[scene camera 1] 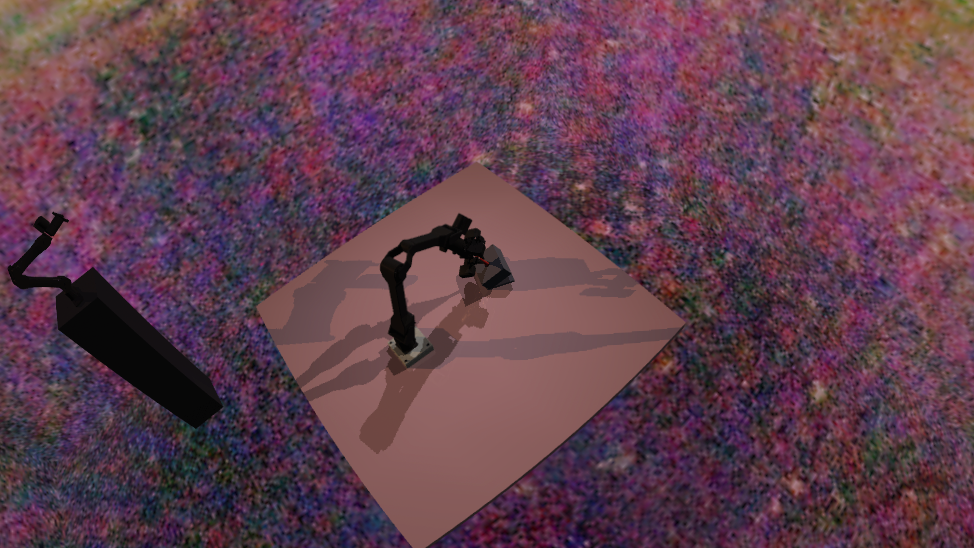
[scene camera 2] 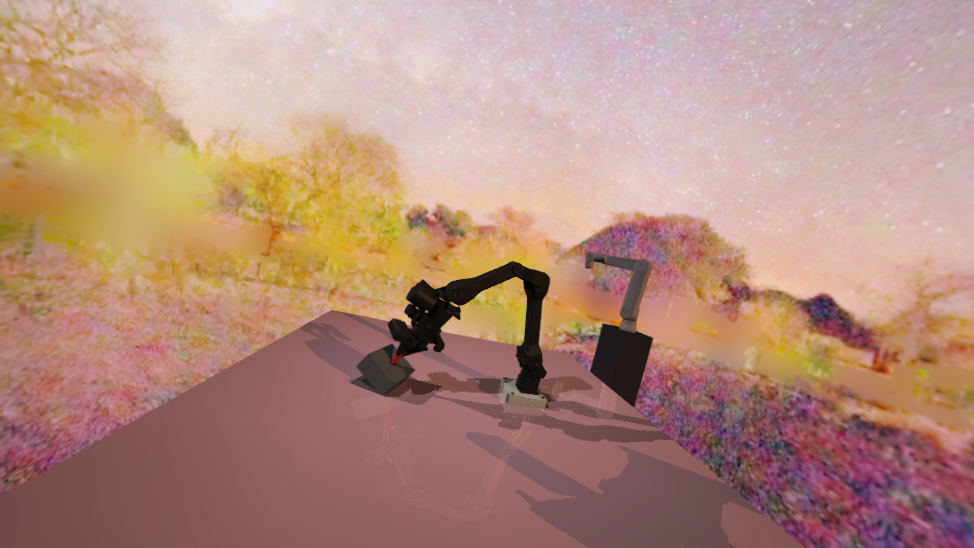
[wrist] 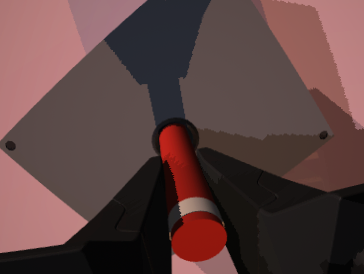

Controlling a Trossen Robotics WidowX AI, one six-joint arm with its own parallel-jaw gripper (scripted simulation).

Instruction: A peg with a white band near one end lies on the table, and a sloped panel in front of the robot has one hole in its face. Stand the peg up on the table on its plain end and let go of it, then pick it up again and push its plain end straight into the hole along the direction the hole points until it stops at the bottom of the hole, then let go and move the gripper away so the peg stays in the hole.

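Red peg and sloped panel, visible. Gripper visible too, including in scene camera 1 and the wrist view.
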